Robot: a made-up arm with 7 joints.
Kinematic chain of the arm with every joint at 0, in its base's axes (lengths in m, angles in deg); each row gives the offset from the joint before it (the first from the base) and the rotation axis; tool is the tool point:
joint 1: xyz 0 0 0 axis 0 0.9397 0.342
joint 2: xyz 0 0 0 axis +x
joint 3: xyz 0 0 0 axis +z
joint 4: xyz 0.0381 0 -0.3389 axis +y
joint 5: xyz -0.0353 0 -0.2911 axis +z
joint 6: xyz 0 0 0 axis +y
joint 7: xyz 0 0 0 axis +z
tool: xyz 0 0 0
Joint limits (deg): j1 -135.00..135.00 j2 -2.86..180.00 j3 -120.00..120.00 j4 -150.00..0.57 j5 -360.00..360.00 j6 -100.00..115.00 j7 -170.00..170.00
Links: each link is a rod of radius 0.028 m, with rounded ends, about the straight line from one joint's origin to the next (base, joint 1, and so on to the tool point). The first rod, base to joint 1, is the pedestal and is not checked.
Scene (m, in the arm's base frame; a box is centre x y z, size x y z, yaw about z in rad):
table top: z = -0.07
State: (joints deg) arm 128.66 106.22 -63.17 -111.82 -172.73 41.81 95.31
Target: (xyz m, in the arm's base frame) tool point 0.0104 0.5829 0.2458
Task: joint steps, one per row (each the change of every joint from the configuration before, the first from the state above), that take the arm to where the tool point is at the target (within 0.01 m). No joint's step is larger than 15 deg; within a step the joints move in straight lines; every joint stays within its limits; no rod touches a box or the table.
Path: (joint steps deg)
1: 0.91 1.75 -6.04 12.91 0.00 0.00 0.00
2: 0.90 1.74 -6.04 12.92 0.00 0.00 0.00
3: 0.91 1.75 -6.04 12.91 0.00 0.00 0.00
4: 0.90 1.74 -6.04 12.91 0.00 0.00 0.00
5: 0.91 1.75 -6.03 12.91 0.00 0.00 0.00
6: 0.90 1.74 -6.04 12.92 0.00 0.00 0.00
7: 0.91 1.75 -6.04 12.91 0.00 0.00 0.00

